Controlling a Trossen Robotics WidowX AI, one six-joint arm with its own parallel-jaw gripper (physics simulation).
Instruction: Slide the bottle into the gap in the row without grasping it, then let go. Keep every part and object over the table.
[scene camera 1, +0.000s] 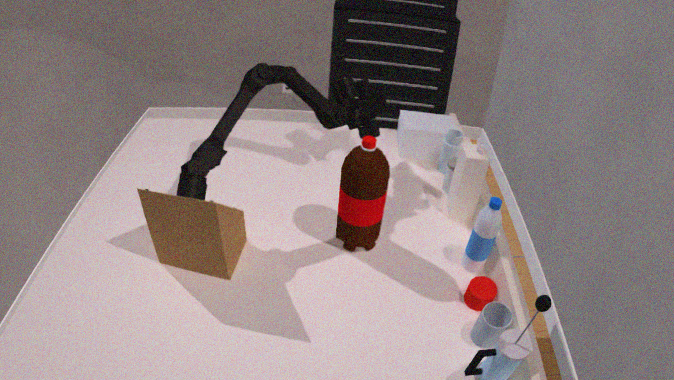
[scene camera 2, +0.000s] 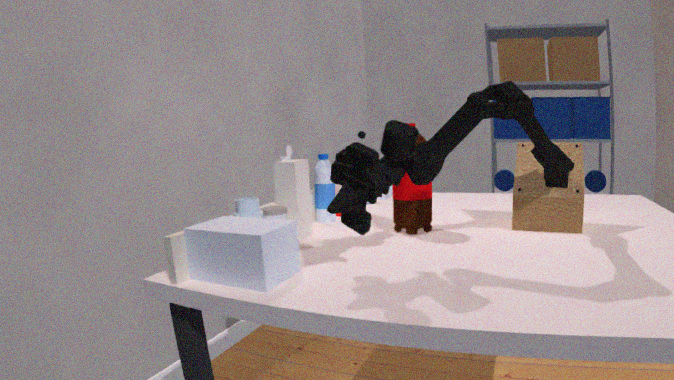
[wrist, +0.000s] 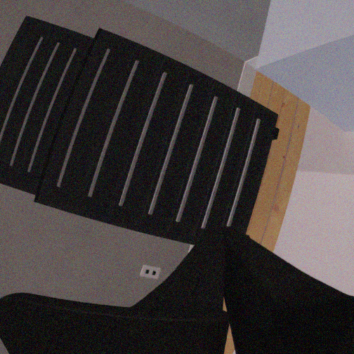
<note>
In view: my gripper (scene camera 2: 329, 210), a white carton (scene camera 2: 291, 177) and a pale box (scene camera 2: 258, 254).
The pale box shows as well in scene camera 1 (scene camera 1: 420, 135). My gripper is seen too in scene camera 1 (scene camera 1: 371, 106) and in the wrist view (wrist: 219, 237). The wrist view misses the white carton: it is out of frame.
</note>
